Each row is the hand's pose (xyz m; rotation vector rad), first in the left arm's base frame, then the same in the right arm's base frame.
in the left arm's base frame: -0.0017 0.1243 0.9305 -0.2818 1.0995 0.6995
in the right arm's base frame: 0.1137 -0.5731 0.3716 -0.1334 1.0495 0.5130
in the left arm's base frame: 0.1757 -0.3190 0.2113 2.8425 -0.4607 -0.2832
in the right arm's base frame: 0.2258 -1.0169 -0.3603 2.8466 -0.7964 -0.2694
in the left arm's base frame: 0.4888 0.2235 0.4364 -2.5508 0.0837 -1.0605
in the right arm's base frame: 0.6393 -0.5675 -0.0955 -2.5180 0.3853 -1.1869
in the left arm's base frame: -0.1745 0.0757 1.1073 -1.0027 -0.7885 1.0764
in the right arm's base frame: -0.0747 -0.5885 0.5383 -1.0559 -0.7163 0.8408
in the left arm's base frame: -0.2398 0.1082 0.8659 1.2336 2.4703 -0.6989
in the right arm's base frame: -0.1183 -0.5329 0.2962 1.5437 2.3425 -0.6635
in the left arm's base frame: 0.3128 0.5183 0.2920 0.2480 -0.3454 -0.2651
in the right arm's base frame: 0.5410 -0.2354 -0.2326 0.2596 -0.4161 -0.4897
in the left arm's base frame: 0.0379 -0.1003 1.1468 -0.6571 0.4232 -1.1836
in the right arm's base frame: 0.0909 -0.8090 0.5781 -0.5515 0.4907 -1.3967
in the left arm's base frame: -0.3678 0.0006 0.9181 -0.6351 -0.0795 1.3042
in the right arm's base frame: -0.2696 -0.6110 0.3375 -0.6192 -0.0738 1.0674
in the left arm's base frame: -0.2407 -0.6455 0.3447 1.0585 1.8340 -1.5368
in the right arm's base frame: -0.2592 -1.2466 -0.2611 1.3502 1.7725 -1.5868
